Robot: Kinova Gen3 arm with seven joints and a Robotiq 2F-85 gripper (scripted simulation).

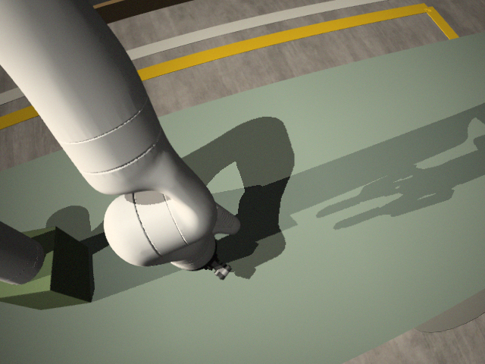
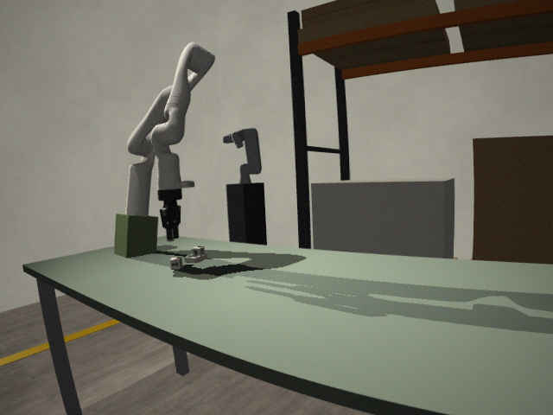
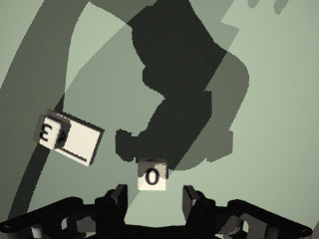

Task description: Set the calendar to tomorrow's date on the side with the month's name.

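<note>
The white cube lies 9 cm below my hand. From my hand the other things lie so: white tray (5 cm behind, 11 cm to the left, 10 cm below).
</note>
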